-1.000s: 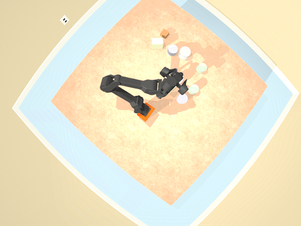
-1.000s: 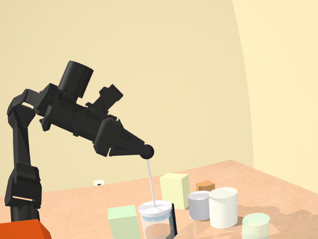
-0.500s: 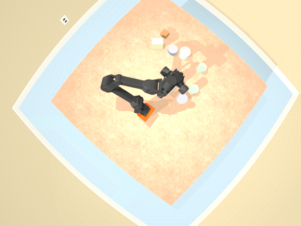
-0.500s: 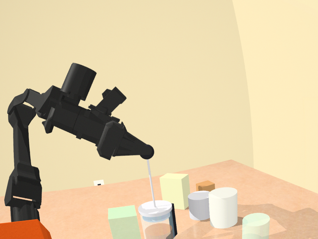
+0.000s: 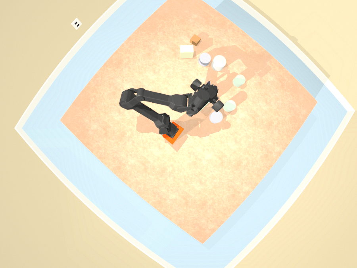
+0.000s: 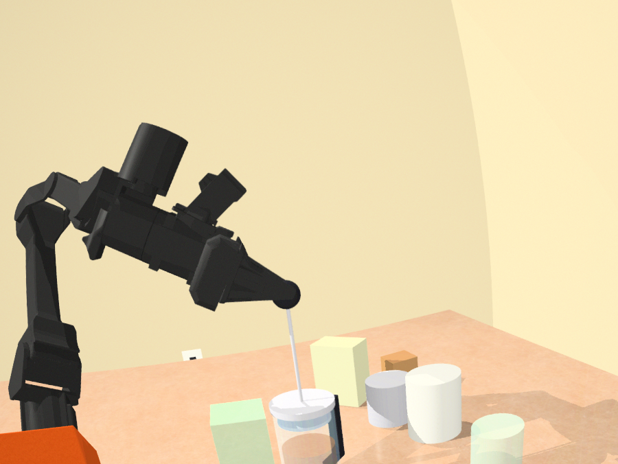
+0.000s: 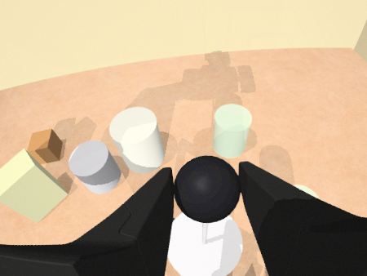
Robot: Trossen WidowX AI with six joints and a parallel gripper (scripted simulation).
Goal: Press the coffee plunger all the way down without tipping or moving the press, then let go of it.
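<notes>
The coffee press is 140 mm below my gripper tip, 10 mm to the left of it and 10 mm ahead of it. From my gripper tip the other things lie so: pale green block: 200 mm below, 80 mm behind, 10 mm to the left; pale yellow box: 270 mm to the left, 210 mm below, 150 mm ahead.
</notes>
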